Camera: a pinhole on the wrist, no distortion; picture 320 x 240 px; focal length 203.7 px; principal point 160.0 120.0 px. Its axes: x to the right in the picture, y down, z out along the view. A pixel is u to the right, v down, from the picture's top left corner.
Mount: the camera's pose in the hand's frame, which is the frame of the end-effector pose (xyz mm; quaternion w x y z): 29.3 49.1 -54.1 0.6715 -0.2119 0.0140 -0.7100
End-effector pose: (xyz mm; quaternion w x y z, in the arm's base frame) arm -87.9 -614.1 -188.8 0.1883 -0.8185 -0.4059 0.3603
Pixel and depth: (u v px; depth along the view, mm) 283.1 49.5 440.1
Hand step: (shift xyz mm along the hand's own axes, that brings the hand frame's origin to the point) 23.4 -74.7 467.7
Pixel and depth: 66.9 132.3 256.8
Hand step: 127.1 228.1 141.7
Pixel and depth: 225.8 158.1 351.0
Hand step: 202.7 26.8 277.2
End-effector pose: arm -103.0 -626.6 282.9 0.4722 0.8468 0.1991 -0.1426
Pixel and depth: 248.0 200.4 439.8
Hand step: 332.8 -33.8 346.8
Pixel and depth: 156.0 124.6 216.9
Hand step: 103.3 110.1 140.5
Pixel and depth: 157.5 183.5 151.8
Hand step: 122.7 86.4 69.1
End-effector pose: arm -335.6 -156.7 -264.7 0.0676 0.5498 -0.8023 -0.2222
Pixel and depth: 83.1 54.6 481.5
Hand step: 38.3 366.1 379.8
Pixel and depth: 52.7 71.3 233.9
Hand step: 52.1 234.7 141.0
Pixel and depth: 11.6 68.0 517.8
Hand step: 72.8 561.0 350.8
